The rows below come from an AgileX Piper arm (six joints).
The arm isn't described. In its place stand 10 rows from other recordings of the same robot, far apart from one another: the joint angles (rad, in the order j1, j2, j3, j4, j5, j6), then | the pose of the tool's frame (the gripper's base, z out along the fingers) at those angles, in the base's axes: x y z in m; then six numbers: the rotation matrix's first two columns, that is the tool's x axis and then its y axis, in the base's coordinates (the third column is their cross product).
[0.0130, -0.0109, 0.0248, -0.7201, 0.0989, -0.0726] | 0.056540, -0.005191, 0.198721, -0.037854, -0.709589, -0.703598, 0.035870, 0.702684, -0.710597
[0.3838, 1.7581, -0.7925, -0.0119, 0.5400, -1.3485] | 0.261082, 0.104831, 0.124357, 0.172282, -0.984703, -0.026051, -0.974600, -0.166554, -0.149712
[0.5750, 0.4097, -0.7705, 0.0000, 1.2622, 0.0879] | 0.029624, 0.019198, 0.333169, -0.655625, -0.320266, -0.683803, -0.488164, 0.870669, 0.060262
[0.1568, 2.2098, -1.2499, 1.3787, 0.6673, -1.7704] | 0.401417, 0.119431, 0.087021, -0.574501, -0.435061, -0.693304, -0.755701, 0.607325, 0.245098
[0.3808, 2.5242, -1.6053, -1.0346, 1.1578, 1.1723] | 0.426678, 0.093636, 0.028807, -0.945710, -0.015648, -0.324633, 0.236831, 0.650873, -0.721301
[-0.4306, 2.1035, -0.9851, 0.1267, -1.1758, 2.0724] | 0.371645, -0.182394, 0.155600, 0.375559, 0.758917, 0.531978, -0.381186, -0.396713, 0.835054
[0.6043, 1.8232, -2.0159, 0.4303, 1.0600, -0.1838] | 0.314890, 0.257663, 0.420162, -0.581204, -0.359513, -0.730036, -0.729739, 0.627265, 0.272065
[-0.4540, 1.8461, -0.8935, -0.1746, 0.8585, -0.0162] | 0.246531, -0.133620, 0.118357, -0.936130, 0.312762, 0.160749, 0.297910, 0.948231, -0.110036
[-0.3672, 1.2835, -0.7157, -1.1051, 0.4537, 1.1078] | 0.224057, -0.124365, 0.254644, -0.569278, 0.265120, -0.778225, 0.638139, 0.739309, -0.214942
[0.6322, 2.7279, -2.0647, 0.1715, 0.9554, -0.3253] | 0.396312, 0.306014, -0.006990, -0.653347, -0.753200, -0.076336, -0.755702, 0.642818, 0.125299
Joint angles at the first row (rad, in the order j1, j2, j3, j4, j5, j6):
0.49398, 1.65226, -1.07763, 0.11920, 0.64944, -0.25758
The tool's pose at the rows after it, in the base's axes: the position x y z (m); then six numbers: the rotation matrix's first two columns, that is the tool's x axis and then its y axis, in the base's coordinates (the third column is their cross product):
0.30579, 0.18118, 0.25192, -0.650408, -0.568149, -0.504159, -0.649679, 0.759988, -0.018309
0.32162, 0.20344, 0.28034, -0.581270, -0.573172, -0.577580, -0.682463, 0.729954, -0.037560
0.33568, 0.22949, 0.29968, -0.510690, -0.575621, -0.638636, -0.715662, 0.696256, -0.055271
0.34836, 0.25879, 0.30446, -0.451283, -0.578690, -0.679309, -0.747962, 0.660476, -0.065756
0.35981, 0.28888, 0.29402, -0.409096, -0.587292, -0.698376, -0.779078, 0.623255, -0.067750
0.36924, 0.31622, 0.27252, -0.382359, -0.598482, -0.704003, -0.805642, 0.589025, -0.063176
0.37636, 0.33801, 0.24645, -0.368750, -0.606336, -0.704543, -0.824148, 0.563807, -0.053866
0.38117, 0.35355, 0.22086, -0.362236, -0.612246, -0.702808, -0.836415, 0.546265, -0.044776
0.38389, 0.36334, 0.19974, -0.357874, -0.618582, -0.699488, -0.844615, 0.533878, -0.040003
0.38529, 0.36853, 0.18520, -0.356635, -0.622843, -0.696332, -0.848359, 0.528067, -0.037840
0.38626, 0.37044, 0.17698, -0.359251, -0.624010, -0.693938, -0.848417, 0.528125, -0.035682
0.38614, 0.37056, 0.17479, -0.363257, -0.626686, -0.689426, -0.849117, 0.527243, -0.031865
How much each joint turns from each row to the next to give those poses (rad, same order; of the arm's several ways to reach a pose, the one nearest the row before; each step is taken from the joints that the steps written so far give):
0.02008, 0.02376, -0.14485, 0.00962, 0.03601, -0.01876
0.02840, 0.04430, -0.15574, 0.01002, 0.02375, -0.02210
0.03502, 0.06583, -0.14934, 0.01297, 0.00606, -0.02249
0.03854, 0.08732, -0.13119, 0.01746, -0.00956, -0.02292
0.03643, 0.10265, -0.10920, 0.02366, -0.01675, -0.02756
0.03033, 0.10450, -0.08336, 0.02892, -0.02386, -0.03134
0.02227, 0.09399, -0.05835, 0.03115, -0.03006, -0.02970
0.01503, 0.07659, -0.03639, 0.03005, -0.03171, -0.02877
0.00953, 0.05534, -0.01913, 0.02335, -0.02725, -0.02569
0.00523, 0.03422, -0.00726, 0.01363, -0.02046, -0.01566
0.00148, 0.01766, -0.00140, 0.00607, -0.01214, -0.00530
-0.00002, 0.00390, -0.00028, 0.00195, 0.00383, -0.00045

